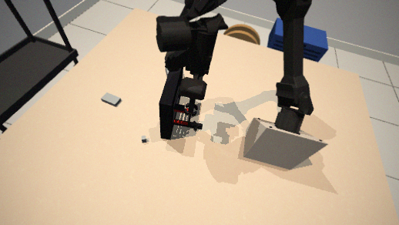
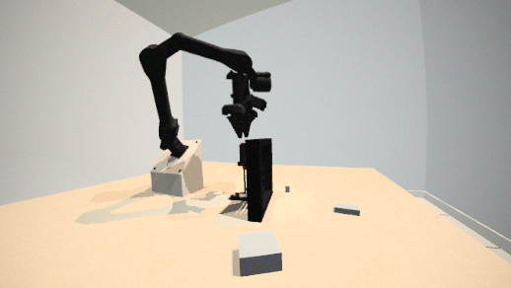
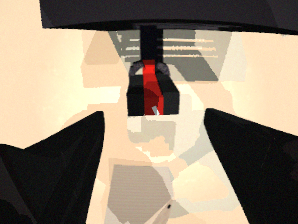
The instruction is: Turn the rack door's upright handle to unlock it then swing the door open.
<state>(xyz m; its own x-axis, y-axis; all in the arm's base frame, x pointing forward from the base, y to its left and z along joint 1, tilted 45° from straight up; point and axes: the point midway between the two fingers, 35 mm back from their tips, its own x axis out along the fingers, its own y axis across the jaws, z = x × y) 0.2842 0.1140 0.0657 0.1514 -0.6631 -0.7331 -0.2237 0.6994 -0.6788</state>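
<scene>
The black handle is 1 cm behind my gripper tip and 9 cm below it. Round my gripper tip: tiny cube 12 cm ahead, 11 cm to the left, 20 cm below.
</scene>
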